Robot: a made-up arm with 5 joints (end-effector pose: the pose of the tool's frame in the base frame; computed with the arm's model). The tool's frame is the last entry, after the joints.
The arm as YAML. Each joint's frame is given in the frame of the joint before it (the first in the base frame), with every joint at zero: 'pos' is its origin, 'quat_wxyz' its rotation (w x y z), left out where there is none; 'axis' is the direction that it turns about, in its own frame. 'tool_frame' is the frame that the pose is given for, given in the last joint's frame.
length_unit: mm
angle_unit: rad
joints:
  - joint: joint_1
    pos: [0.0, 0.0, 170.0]
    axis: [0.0, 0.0, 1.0]
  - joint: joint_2
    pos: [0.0, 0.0, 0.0]
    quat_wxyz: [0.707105, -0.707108, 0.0, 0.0]
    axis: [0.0, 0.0, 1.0]
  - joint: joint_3
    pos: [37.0, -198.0, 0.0]
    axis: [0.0, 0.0, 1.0]
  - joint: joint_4
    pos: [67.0, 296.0, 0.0]
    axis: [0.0, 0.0, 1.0]
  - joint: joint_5
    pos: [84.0, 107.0, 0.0]
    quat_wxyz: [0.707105, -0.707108, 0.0, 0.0]
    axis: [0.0, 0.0, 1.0]
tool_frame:
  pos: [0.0, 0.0, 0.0]
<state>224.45 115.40 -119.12 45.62 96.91</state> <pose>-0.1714 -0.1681 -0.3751 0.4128 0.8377 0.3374 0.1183</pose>
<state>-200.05 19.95 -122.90 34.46 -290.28</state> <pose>-0.4755 0.1735 0.5140 -0.5833 -0.5857 0.2363 0.5107</pose>
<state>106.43 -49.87 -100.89 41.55 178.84</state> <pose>-0.0090 0.0307 0.7314 -0.4674 0.3421 0.6479 0.4947</pose>
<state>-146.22 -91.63 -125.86 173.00 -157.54</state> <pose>0.2472 0.1653 0.3780 0.9211 0.0913 -0.3339 0.1784</pose>
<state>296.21 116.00 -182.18 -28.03 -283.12</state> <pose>0.2474 -0.5025 0.0833 -0.2291 0.6410 -0.7278 0.0835</pose>
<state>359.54 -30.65 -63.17 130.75 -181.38</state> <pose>0.2246 -0.0018 0.3098 0.0076 -0.9485 -0.0051 0.3167</pose>
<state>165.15 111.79 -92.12 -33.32 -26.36</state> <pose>-0.2324 0.0616 -0.3233 0.0996 -0.9879 -0.0418 0.1112</pose>
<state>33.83 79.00 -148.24 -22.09 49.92</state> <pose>0.5042 0.3379 0.2157 -0.6920 0.0978 -0.5326 0.4774</pose>
